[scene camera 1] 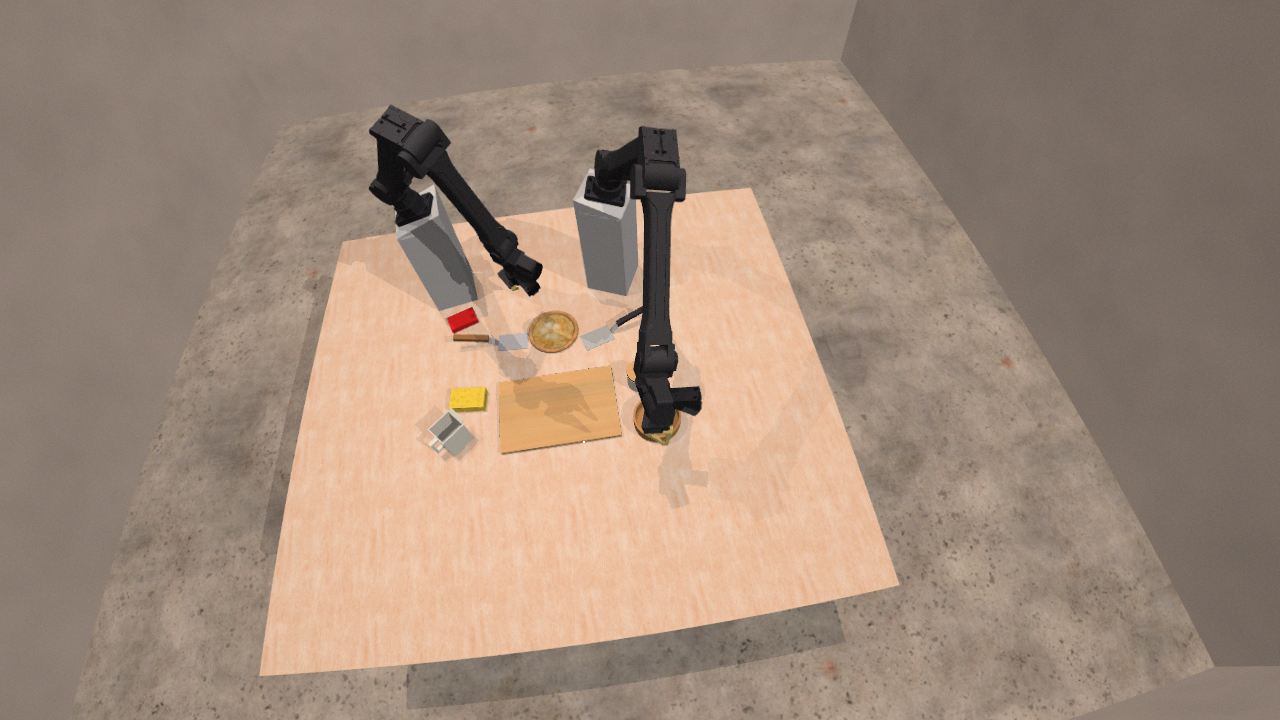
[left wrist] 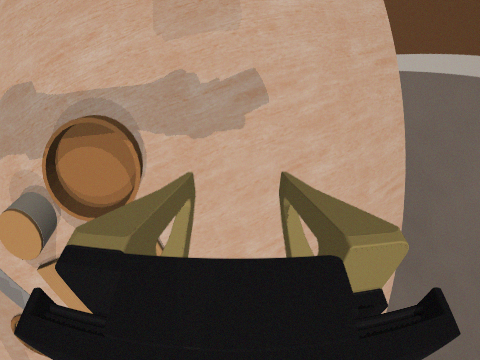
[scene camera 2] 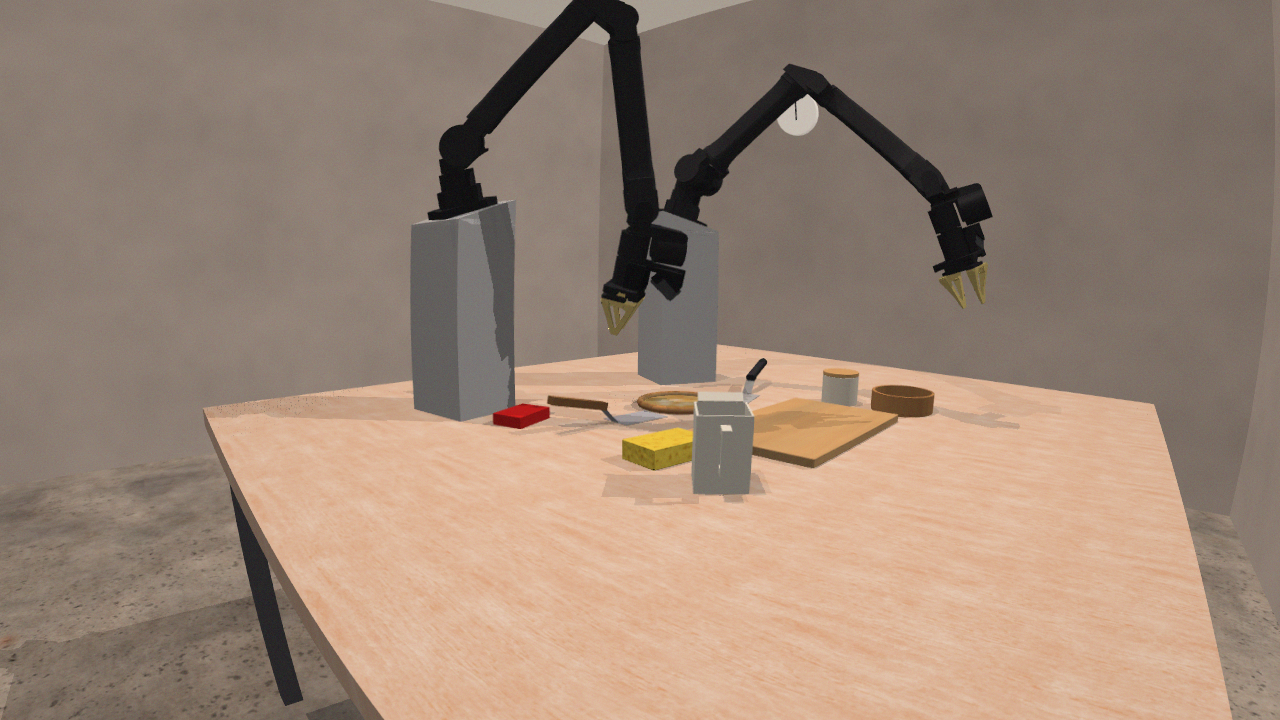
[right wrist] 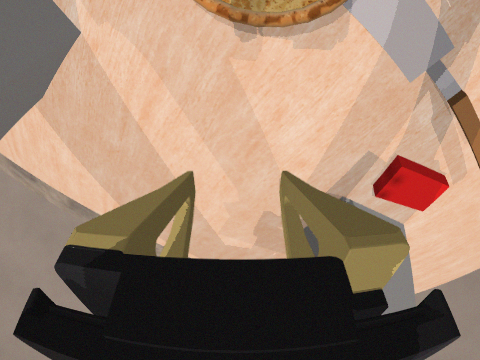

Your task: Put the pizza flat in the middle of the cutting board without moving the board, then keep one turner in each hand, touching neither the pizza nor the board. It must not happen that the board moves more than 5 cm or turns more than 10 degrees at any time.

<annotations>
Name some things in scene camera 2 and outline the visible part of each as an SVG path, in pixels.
The left gripper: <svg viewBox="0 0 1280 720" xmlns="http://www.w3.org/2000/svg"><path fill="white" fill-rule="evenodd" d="M955 228L955 230L947 232L948 237L946 238L943 234L937 236L945 261L933 266L934 272L945 271L942 273L943 277L939 278L939 282L964 309L966 308L966 299L961 272L966 271L981 304L984 304L988 264L987 262L977 261L978 257L986 255L984 249L970 254L962 232L962 226Z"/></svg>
The right gripper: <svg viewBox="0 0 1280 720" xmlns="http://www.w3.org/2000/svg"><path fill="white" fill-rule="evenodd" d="M646 260L632 260L617 255L613 278L604 284L603 292L605 293L601 296L601 303L610 334L618 335L642 303L646 294L646 288L638 292L622 287L627 262L643 264L646 263ZM619 308L626 311L622 319L620 318Z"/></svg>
A pizza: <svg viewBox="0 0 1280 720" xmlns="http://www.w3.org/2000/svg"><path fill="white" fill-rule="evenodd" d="M637 399L638 406L648 411L665 414L694 414L694 401L698 402L698 392L661 391L644 394Z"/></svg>
</annotations>
